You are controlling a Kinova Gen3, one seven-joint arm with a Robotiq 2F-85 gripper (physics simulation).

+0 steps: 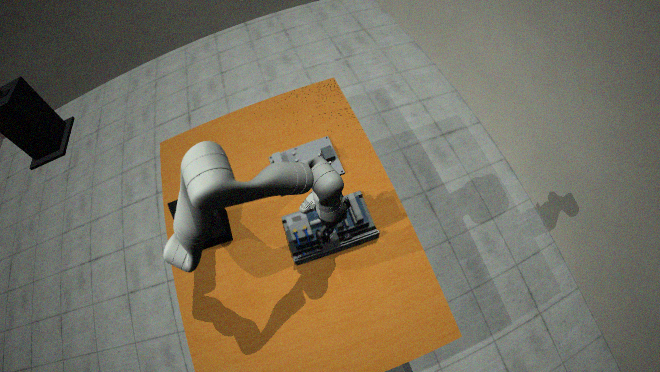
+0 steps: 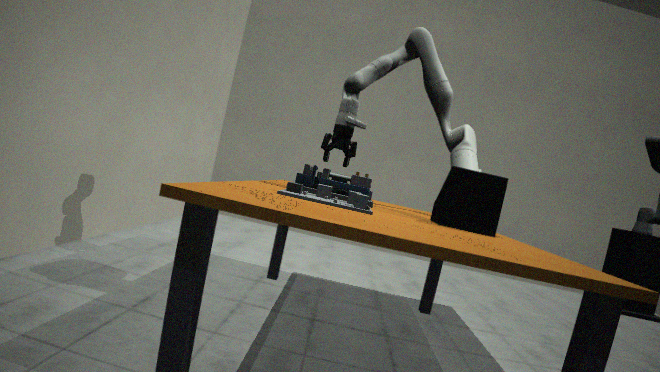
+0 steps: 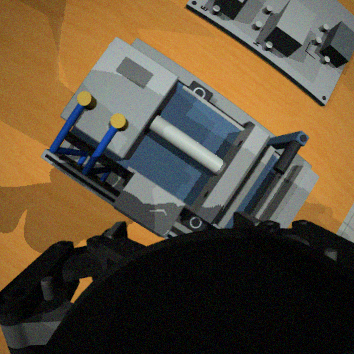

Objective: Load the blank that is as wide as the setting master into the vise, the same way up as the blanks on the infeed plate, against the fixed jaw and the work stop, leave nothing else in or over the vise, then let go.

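Pixels of known places: gripper, between the fingertips: point(image 1: 335, 228) point(image 2: 335, 164) point(image 3: 180, 228); arm's base, origin of its link: point(image 2: 466, 193).
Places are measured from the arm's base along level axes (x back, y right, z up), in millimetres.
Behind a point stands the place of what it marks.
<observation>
The vise point(image 1: 297, 220) @[x -350, y 89, z -20 mm] point(image 3: 145, 75) @[x -359, y 78, z -20 mm] has a grey housing at one end and a grey crosswise jaw point(image 3: 237, 170) at the other. No blank shows on its blue bed point(image 3: 165, 170) @[x -425, y 136, z -56 mm]. A white rod point(image 3: 187, 144) @[x -426, y 103, z -30 mm] point(image 2: 341, 176) @[x -422, y 95, z -36 mm] spans above the bed. A grey block point(image 3: 152, 200) @[x -432, y 167, z -37 mm] with a light mark, perhaps the setting master, sits along the vise's near side. The infeed plate point(image 3: 285, 70) @[x -478, y -86, z -108 mm] point(image 1: 310, 150) @[x -461, y -232, z -108 mm] holds blanks, including a light grey one point(image 3: 295, 25) @[x -446, y -123, z -72 mm] and a darker one point(image 3: 341, 42) @[x -519, y -175, z -83 mm]. My gripper point(image 2: 336, 161) @[x -460, y 165, z 4 mm] point(image 3: 180, 228) @[x -460, y 165, z 4 mm] is open and empty above the vise. Which blank matches cannot be told.
Two blue bars with yellow caps point(image 3: 84, 100) @[x -336, y 129, z -6 mm] point(image 3: 118, 122) @[x -370, y 127, z -6 mm] rise beside the housing. A crank handle point(image 3: 289, 155) @[x -511, y 51, z -20 mm] stands beyond the jaw. Small pegs point(image 3: 268, 46) @[x -436, y -91, z -100 mm] stand on the infeed plate. The orange table point(image 1: 370, 300) @[x -505, y 402, z -116 mm] point(image 2: 400, 235) @[x -241, y -558, z -116 mm] carries everything, with the black arm base point(image 2: 470, 200) @[x -3, y -73, z -22 mm] at one side.
</observation>
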